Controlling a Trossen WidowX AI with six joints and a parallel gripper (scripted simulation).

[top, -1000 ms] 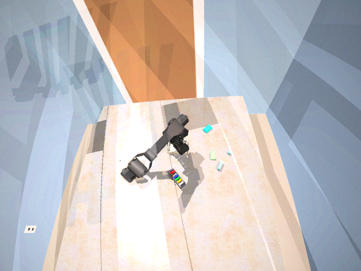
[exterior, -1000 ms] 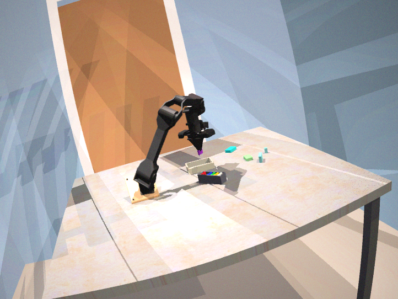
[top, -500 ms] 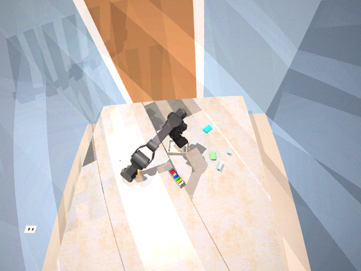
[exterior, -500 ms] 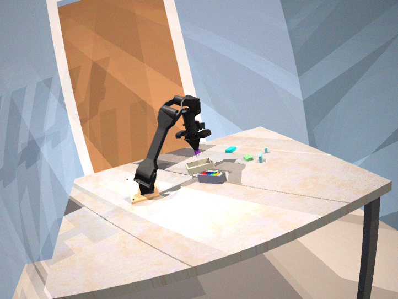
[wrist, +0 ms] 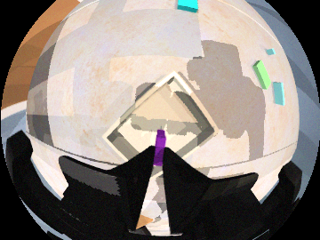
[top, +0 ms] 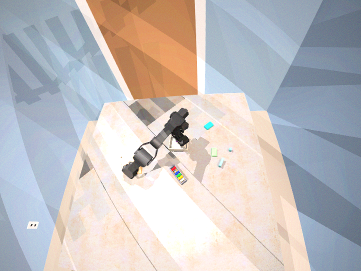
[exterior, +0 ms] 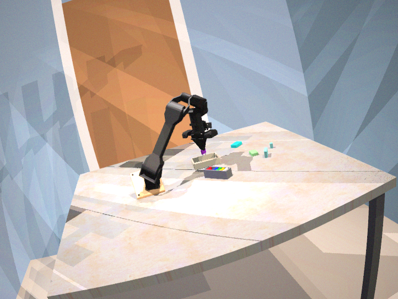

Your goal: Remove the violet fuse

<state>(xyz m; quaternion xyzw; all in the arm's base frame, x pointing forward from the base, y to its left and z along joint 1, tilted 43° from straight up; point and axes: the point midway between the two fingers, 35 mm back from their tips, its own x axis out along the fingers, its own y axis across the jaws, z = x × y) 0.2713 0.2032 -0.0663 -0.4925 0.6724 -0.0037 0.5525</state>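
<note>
Right now my gripper tip is 10 mm above the violet fuse. Also, from my gripper tip: cream tray: 70 mm below.
</note>
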